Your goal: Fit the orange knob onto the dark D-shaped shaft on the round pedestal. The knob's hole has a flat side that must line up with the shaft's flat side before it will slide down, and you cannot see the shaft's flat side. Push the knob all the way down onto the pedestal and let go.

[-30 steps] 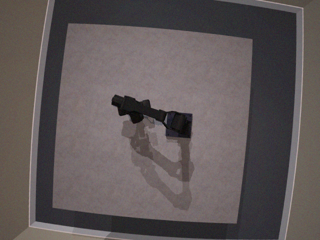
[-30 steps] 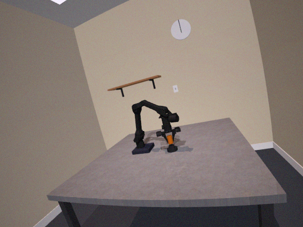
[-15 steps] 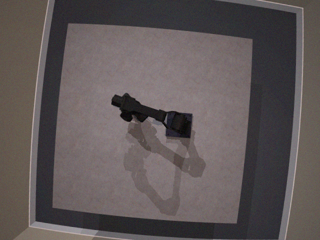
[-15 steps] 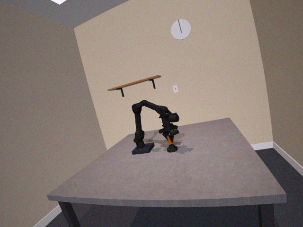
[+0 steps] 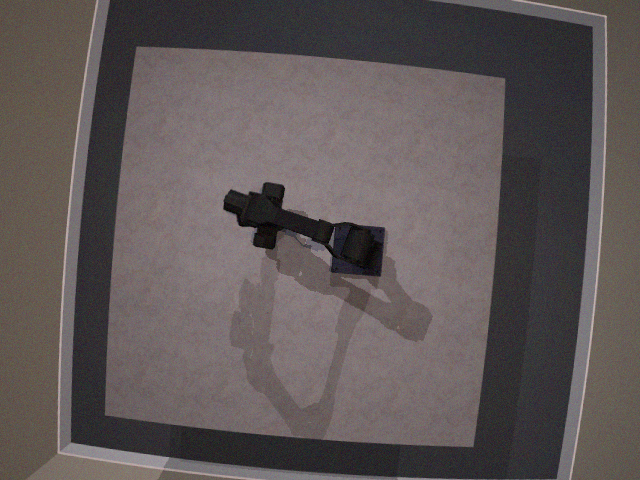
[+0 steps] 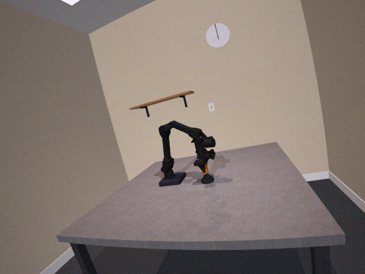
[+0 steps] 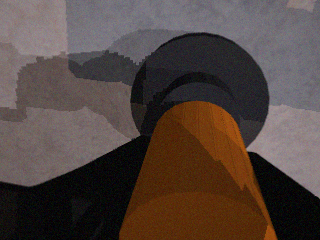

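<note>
The orange knob lies 2 cm above my gripper tip. From my gripper tip the other things lie so: round dark pedestal: 4 cm below.
</note>
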